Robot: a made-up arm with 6 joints. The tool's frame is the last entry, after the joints.
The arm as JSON. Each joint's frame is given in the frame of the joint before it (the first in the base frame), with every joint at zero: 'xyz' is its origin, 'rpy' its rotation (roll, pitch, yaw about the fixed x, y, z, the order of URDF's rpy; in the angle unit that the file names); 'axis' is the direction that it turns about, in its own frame. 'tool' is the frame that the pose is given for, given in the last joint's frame.
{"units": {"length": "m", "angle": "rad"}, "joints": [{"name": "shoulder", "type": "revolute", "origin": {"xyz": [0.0, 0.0, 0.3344], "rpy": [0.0, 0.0, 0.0]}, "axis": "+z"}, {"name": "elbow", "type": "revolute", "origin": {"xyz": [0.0, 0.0, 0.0], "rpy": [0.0, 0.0, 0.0]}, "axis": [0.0, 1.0, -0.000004]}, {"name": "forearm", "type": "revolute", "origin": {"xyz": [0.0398, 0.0, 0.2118], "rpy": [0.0, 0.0, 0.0]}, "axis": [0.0, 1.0, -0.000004]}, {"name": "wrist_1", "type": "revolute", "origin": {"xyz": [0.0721, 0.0, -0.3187], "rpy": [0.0, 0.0, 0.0]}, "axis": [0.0, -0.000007, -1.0]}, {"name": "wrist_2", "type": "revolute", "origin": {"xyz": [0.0, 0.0, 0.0], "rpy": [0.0, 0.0, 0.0]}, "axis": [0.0, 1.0, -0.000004]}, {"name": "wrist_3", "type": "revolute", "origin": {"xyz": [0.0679, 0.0, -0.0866], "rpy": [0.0, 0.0, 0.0]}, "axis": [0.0, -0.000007, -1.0]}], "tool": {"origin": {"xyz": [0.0, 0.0, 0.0], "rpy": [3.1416, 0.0, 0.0]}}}
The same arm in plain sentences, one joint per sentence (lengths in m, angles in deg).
The arm has six revolute joints in a row. What follows holds with every joint at zero, and every direction is one of the base frame's.
Joint 1 lies 0.3344 m along +z from the base frame's origin and turns about +z.
Joint 2 lies at the same point as joint 1 and turns about +y.
Joint 3 lies 0.0398 m along +x and 0.2118 m along +z from joint 2 and turns about +y.
Joint 4 lies 0.0721 m along +x and 0.3187 m along -z from joint 3 and turns about -z.
Joint 5 lies at the same point as joint 4 and turns about +y.
Joint 6 lies 0.0679 m along +x and 0.0866 m along -z from joint 5 and turns about -z.
The tool frame, which is the frame that the pose is given for, lies at the same point as joint 6; its axes are the base frame's turned by roll -180.00, pitch 0.00 and yaw 0.00 deg (as in URDF: about the fixed x, then y, then z).

